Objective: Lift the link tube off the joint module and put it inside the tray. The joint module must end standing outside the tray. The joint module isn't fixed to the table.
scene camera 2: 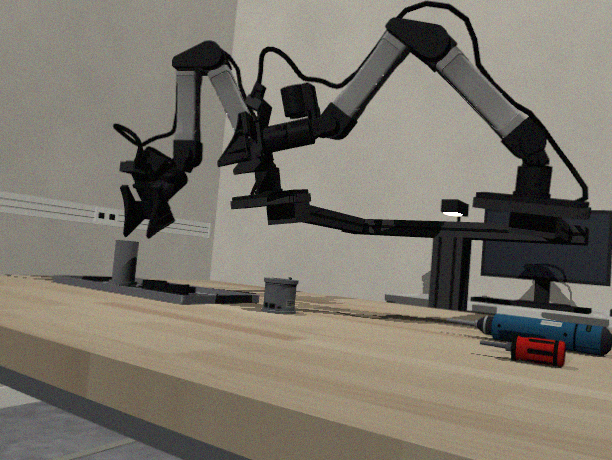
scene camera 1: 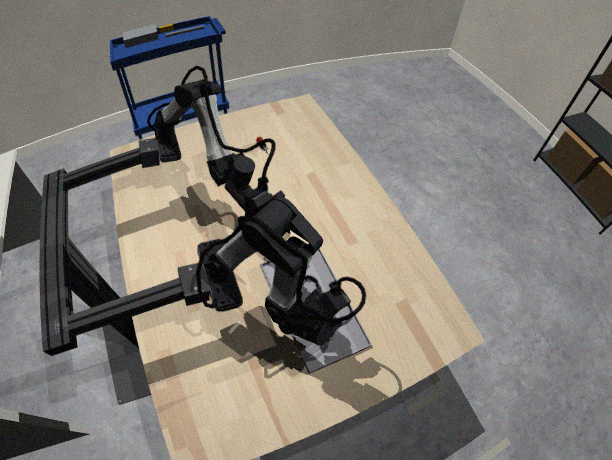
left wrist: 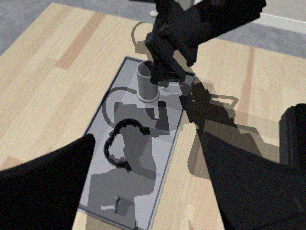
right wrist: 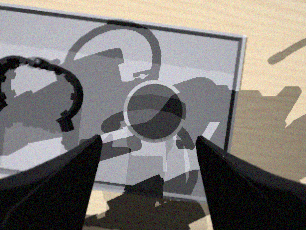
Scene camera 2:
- my left gripper: 225,168
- my right gripper: 135,236
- grey tray: 203,295
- grey link tube: 125,257
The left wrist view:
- my left gripper: 147,135
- my right gripper: 156,67
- grey tray: 149,154
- grey link tube: 148,91
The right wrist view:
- my right gripper: 149,138
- grey tray: 110,56
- grey link tube: 154,111
